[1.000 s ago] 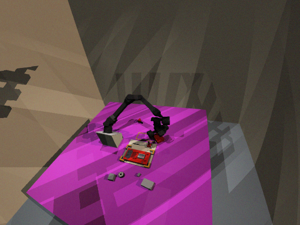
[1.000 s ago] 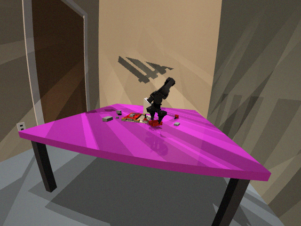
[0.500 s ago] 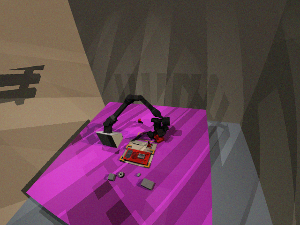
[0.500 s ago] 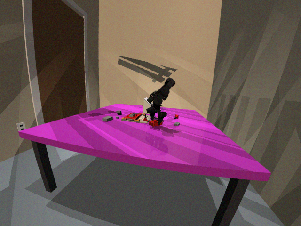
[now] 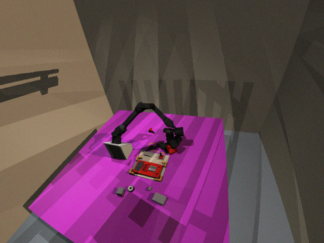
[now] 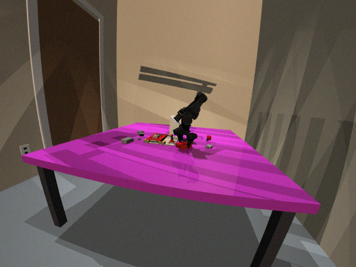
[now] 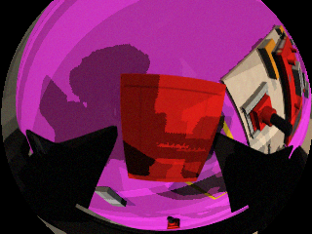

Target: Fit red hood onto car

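Right now the red hood is 10 mm above my gripper tip. Also, from my gripper tip: grey engine block 110 mm behind, 210 mm to the right, 20 mm above.
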